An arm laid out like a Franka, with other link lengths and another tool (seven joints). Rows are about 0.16 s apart.
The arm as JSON. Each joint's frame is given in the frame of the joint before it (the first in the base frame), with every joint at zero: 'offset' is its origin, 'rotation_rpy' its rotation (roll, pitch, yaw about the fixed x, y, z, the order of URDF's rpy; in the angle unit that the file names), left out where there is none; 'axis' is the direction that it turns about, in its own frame. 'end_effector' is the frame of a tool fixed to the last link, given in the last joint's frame.
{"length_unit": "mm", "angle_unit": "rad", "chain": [
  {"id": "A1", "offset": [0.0, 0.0, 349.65], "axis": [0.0, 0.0, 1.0]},
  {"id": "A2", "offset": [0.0, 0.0, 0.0], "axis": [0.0, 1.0, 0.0]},
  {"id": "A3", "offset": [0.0, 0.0, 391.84], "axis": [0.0, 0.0, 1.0]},
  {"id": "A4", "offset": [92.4, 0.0, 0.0], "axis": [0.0, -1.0, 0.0]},
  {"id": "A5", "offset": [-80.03, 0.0, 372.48], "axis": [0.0, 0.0, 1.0]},
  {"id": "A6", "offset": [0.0, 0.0, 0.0], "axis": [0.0, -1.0, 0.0]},
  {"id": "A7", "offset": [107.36, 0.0, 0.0], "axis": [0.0, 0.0, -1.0]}
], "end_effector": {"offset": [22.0, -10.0, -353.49], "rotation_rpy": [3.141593, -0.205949, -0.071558]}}
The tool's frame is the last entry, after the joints.
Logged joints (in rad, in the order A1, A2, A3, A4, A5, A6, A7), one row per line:
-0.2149, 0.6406, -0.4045, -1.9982, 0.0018, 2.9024, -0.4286
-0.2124, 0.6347, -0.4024, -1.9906, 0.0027, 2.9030, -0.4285
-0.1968, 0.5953, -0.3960, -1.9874, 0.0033, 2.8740, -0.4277
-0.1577, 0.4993, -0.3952, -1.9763, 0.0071, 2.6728, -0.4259
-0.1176, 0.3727, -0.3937, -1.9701, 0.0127, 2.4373, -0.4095
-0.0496, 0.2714, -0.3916, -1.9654, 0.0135, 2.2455, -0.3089
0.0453, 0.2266, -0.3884, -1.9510, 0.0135, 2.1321, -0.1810
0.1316, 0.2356, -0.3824, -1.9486, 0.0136, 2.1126, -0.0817
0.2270, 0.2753, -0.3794, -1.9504, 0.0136, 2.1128, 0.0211
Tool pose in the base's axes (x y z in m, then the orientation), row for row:
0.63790, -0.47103, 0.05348, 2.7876, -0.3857, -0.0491
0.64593, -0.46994, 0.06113, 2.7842, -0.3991, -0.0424
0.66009, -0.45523, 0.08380, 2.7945, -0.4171, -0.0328
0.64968, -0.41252, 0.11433, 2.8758, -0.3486, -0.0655
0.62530, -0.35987, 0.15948, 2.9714, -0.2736, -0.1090
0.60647, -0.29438, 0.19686, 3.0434, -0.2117, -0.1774
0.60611, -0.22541, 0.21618, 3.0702, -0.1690, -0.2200
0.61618, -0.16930, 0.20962, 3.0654, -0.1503, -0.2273
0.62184, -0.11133, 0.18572, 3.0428, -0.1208, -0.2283
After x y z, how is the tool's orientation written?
As angles about the fixed x, y, z axes (roll, pitch, yaw), in radians.
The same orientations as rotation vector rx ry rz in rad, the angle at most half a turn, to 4 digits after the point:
2.7308, -0.1626, 0.5217
2.7254, -0.1575, 0.5412
2.7325, -0.1463, 0.5708
2.8228, -0.1591, 0.4851
2.9262, -0.1941, 0.3895
2.9969, -0.2823, 0.3055
3.0232, -0.3432, 0.2442
3.0209, -0.3536, 0.2144
3.0047, -0.3536, 0.1647

